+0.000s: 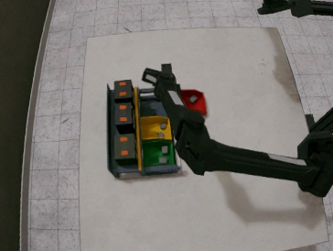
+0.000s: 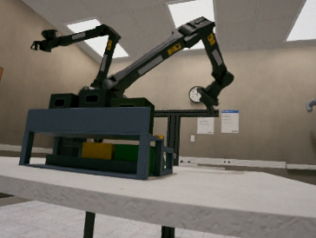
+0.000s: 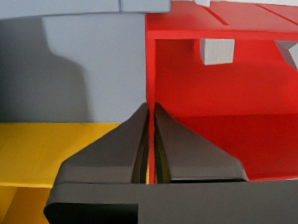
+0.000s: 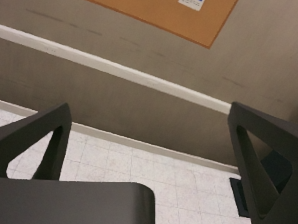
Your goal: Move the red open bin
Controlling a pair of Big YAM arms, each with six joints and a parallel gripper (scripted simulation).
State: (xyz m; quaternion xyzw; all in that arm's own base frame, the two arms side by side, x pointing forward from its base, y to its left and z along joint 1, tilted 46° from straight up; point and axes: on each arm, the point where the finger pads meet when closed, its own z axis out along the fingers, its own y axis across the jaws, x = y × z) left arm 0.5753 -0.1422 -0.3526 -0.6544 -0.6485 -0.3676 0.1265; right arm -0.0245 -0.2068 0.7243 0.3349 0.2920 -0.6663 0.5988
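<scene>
Now: left hand 8 cm past the red bin and 3 cm above it. From my left hand the other things lie so: green bin: 8 cm ahead, 23 cm to the left, 4 cm below; then yellow bin: 8 cm ahead, 12 cm to the left, 4 cm below.
</scene>
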